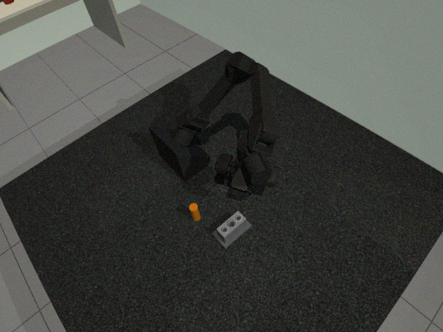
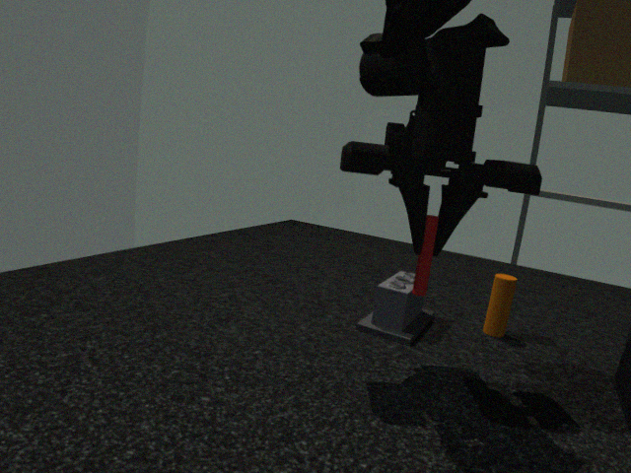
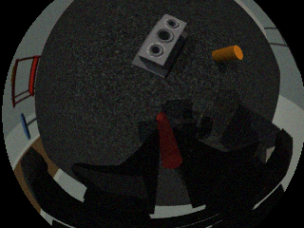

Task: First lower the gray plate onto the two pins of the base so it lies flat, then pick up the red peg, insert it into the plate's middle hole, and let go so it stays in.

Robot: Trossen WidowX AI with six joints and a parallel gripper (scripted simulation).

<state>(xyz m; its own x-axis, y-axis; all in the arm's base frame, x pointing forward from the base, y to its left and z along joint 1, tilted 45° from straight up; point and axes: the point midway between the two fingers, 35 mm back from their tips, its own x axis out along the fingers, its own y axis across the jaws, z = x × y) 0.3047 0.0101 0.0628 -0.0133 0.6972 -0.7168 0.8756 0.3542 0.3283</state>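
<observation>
Now: the gray plate 50 mm ahead of my gripper tip, 110 mm to the right of it and 80 mm below it. From my gripper tip the other things lie so: orange cylinder: 70 mm behind, 170 mm to the right, 80 mm below; red peg: right at my gripper tip; gray base: 50 mm ahead, 110 mm to the right, 110 mm below.
</observation>
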